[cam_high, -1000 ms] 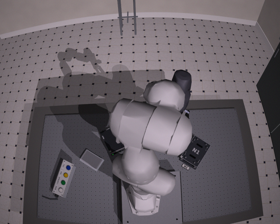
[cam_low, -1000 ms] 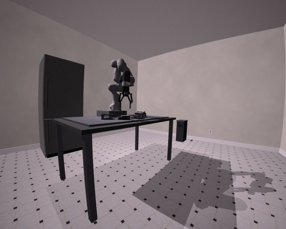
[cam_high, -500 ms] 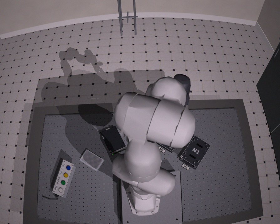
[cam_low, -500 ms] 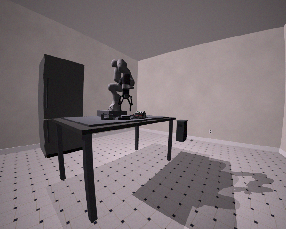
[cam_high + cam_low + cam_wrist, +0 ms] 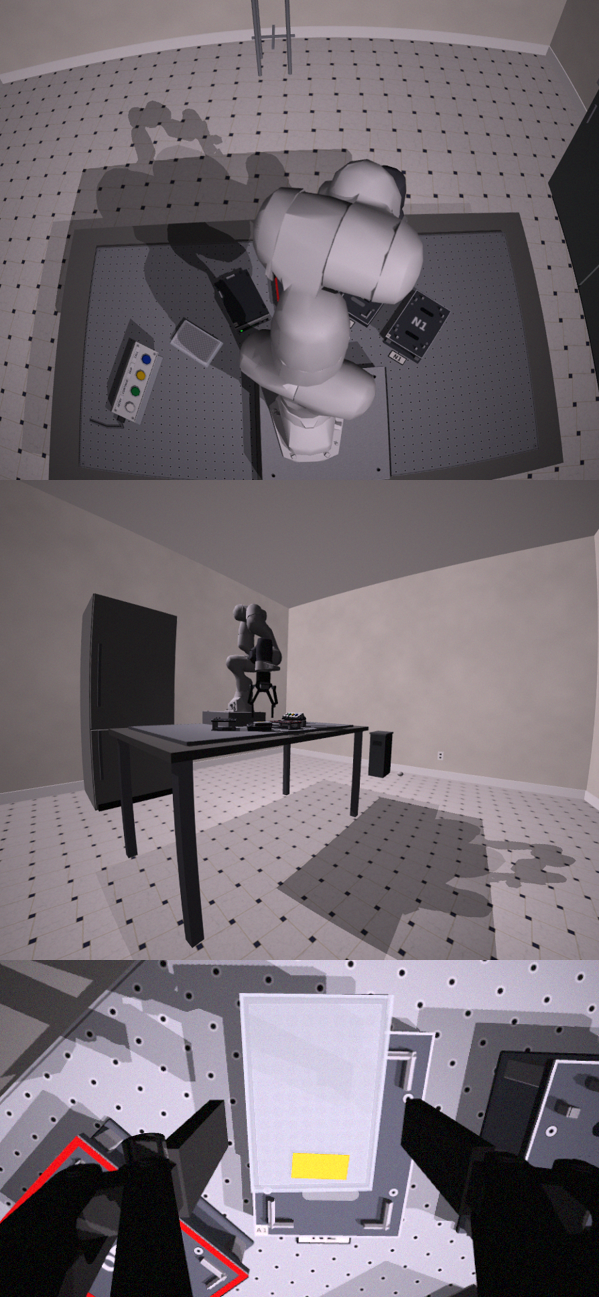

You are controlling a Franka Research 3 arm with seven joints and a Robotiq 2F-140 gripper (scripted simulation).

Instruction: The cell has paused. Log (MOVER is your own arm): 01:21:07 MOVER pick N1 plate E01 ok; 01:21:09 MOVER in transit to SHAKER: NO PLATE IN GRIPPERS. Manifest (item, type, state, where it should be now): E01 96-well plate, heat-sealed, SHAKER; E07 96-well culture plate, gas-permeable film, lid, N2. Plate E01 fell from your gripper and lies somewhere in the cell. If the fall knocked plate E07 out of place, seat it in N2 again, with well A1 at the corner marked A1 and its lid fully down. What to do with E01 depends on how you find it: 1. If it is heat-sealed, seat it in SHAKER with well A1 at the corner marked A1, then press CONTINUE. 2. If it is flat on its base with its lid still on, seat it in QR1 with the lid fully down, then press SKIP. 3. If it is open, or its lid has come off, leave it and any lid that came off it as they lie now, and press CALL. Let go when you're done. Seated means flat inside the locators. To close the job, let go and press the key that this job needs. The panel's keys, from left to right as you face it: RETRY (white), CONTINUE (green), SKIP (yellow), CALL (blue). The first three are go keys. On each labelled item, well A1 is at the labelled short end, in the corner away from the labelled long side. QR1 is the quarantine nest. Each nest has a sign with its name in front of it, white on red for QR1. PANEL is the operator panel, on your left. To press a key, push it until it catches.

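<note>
The lidded culture plate is 50 mm below my hand. From my hand the other things lie so: grey N2 nest: 80 mm below, 40 mm behind, 10 mm to the left; A1 corner mark: 100 mm to the left, 70 mm below, 60 mm behind; plate E01: 480 mm to the left, 160 mm behind, 80 mm below.
</note>
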